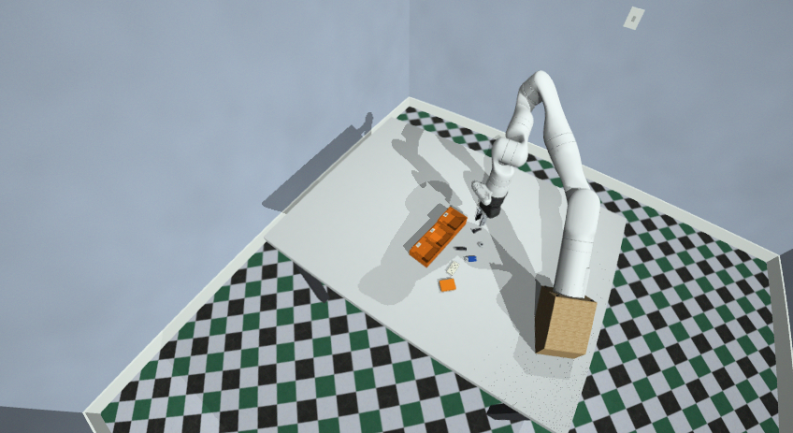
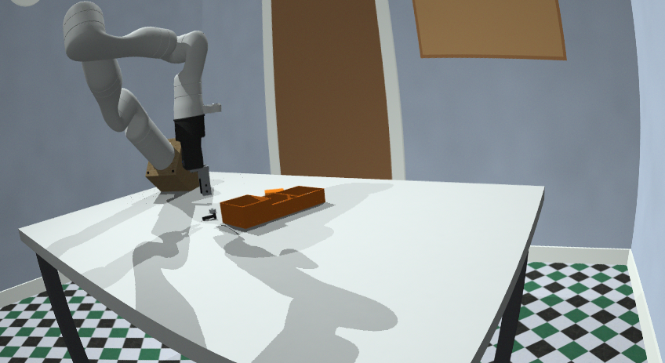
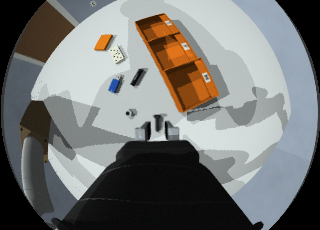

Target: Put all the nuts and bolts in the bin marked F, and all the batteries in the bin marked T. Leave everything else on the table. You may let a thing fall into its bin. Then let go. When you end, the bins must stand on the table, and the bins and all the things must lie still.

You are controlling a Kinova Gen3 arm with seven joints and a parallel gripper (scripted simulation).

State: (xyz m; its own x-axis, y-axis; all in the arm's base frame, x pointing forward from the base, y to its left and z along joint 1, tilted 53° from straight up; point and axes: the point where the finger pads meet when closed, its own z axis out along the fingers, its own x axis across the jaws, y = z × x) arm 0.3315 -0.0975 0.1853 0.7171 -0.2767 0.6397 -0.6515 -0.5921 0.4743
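Now: hand 7 cm above the bolt and 1 cm to the right of it. The rest, counted from my hand: orange bin: 13 cm ahead, 9 cm to the left, 6 cm below; then grey nut: 7 cm below, 6 cm to the left, 3 cm behind; then black cylinder: 11 cm to the left, 7 cm below, 4 cm ahead.
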